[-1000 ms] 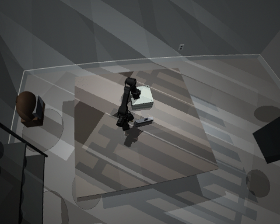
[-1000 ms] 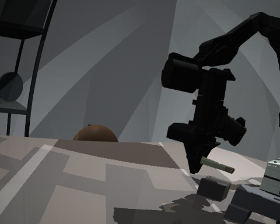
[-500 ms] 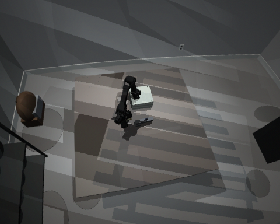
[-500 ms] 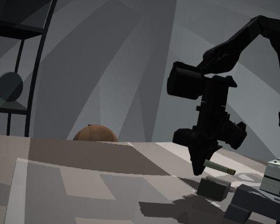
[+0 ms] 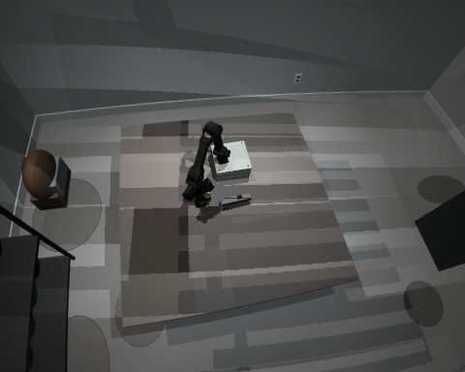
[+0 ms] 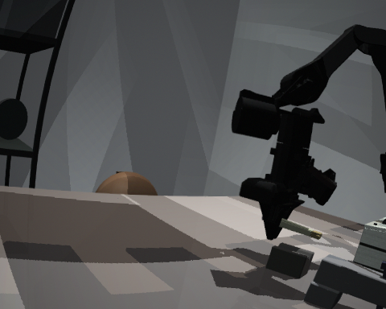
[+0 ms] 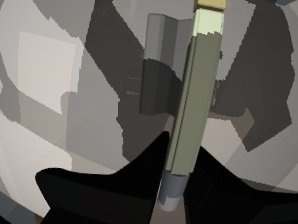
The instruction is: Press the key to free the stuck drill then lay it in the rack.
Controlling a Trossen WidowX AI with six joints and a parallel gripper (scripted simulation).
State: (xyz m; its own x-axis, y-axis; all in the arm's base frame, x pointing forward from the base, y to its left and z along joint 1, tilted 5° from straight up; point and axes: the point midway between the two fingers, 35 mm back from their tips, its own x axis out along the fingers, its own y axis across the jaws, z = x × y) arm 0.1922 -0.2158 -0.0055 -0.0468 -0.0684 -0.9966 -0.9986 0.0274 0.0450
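Now: gripper tip 5 cm to the right of the dark block, 3 cm above it and 1 cm past it. From my gripper tip the other things lie so: long dark fixture: 21 cm to the left, 7 cm ahead, 1 cm below; then blue key: 23 cm to the left, 7 cm ahead; then drill: 4 cm to the left, 3 cm above.
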